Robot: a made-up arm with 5 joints.
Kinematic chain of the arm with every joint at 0, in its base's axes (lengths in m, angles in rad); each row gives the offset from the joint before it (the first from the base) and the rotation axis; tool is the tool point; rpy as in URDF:
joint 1: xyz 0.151 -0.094 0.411 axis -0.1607 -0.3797 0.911
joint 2: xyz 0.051 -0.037 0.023 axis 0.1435 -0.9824 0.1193
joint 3: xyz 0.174 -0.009 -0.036 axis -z
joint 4: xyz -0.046 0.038 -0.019 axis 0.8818 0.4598 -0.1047
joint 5: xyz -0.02 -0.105 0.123 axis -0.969 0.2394 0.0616
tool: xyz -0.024 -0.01 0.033 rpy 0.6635 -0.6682 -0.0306
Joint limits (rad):
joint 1: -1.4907..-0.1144
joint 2: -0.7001..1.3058
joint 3: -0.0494..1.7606
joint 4: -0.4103..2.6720
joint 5: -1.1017..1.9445
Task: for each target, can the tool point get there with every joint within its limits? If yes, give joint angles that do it. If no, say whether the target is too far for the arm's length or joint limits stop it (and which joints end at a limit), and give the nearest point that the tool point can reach.
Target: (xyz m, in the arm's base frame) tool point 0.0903 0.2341 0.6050
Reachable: no: joint limits stop it (at a limit: joint 1, joint 2, joint 3, joint 4) | nearest point 0.1387 -0.0403 0.6142 | short by 0.279 m
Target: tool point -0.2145 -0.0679 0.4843
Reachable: no: joint limits stop it (at a limit: joint 1, joint 2) | nearest point -0.0651 -0.1097 0.3433 | short by 0.210 m
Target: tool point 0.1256 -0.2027 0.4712
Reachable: yes | joints -0.8590 1.0058 0.7864 0.4454 0.0072
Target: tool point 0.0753 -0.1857 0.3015
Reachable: yes | joints -1.0048 -0.3510 0.6096 1.6701 1.5211
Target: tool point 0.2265 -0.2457 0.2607
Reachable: yes | joints -1.0697 0.9427 0.6582 2.1039 -0.0331
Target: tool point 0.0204 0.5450 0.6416
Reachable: no: too far | nearest point 0.1355 -0.0409 0.6177 | short by 0.598 m
